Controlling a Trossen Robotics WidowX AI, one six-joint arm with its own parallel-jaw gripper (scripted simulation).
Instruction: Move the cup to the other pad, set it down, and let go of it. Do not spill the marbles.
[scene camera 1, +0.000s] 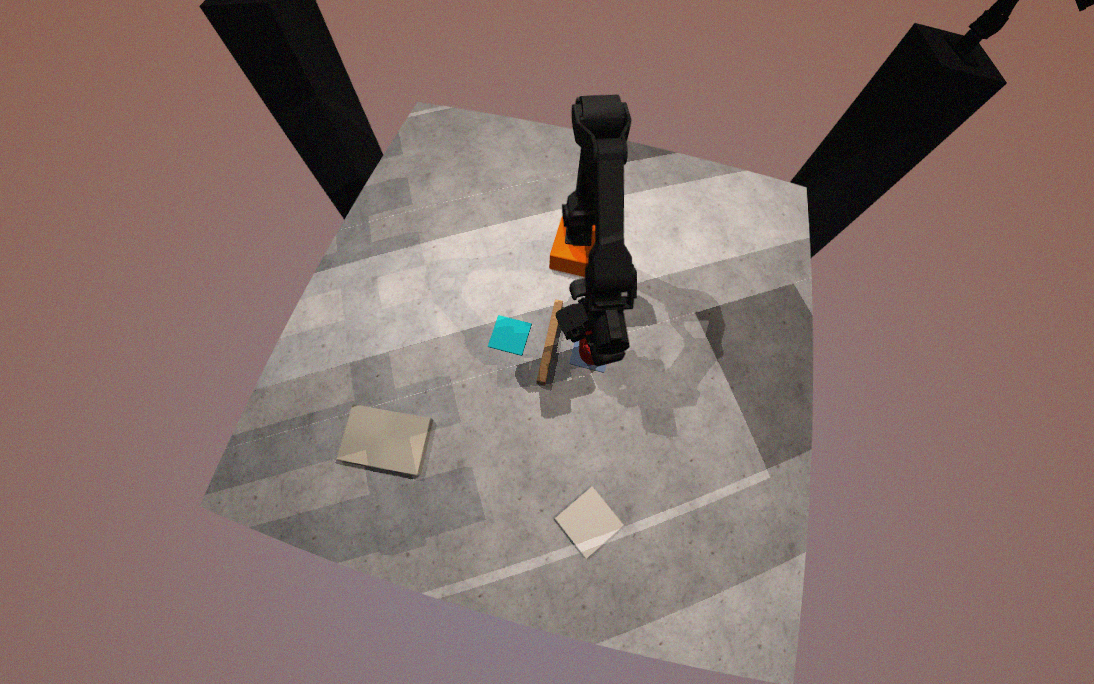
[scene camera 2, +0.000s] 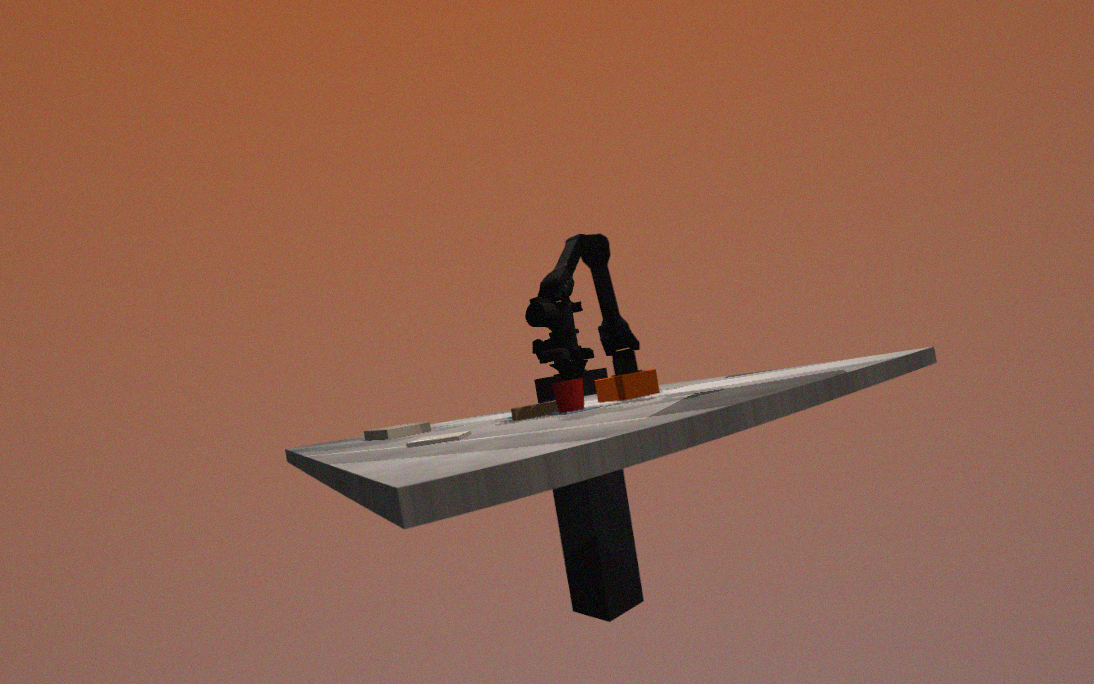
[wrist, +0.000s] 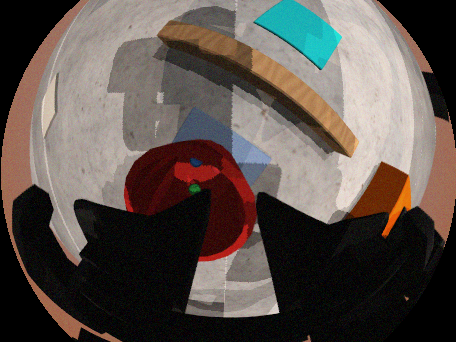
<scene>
In view: my gripper (scene camera 2: 573, 390), a cup (scene camera 2: 569, 395), a pale blue pad (wrist: 252, 161), a cyan pad (scene camera 1: 510, 335) and a wooden bar (scene camera 1: 553, 326).
The cup also shows in the wrist view (wrist: 158, 180). My gripper is seen too in scene camera 1 (scene camera 1: 591, 335) and in the wrist view (wrist: 234, 197). The wooden bar is seen too in the wrist view (wrist: 247, 63).
</scene>
